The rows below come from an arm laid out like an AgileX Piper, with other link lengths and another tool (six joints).
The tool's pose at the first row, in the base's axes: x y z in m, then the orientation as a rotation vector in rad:
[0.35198 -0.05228 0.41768 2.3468 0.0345 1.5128]
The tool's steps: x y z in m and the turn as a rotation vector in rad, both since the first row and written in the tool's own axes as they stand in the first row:
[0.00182 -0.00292 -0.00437 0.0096 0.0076 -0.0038]
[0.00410 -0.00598 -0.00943 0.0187 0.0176 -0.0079]
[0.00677 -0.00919 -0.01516 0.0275 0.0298 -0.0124]
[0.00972 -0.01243 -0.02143 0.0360 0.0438 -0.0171]
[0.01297 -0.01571 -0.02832 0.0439 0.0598 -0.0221]
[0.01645 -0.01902 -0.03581 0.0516 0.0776 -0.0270]
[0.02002 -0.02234 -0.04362 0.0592 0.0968 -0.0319]
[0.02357 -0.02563 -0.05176 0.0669 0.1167 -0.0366]
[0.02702 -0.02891 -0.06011 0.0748 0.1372 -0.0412]
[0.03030 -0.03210 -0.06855 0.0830 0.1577 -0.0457]
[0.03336 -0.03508 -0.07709 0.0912 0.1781 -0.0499]
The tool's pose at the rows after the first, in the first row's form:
[0.34937 -0.04796 0.42002 2.3472 0.0482 1.5231]
[0.34636 -0.04323 0.42298 2.3451 0.0624 1.5359]
[0.34296 -0.03809 0.42648 2.3409 0.0775 1.5510]
[0.33920 -0.03272 0.43042 2.3349 0.0931 1.5679]
[0.33503 -0.02708 0.43485 2.3266 0.1091 1.5867]
[0.33043 -0.02120 0.43968 2.3165 0.1253 1.6076]
[0.32558 -0.01520 0.44472 2.3049 0.1417 1.6299]
[0.32043 -0.00915 0.44986 2.2927 0.1583 1.6531]
[0.31505 -0.00306 0.45500 2.2799 0.1750 1.6769]
[0.30950 0.00292 0.46005 2.2671 0.1919 1.7008]
[0.30373 0.00870 0.46501 2.2541 0.2084 1.7246]

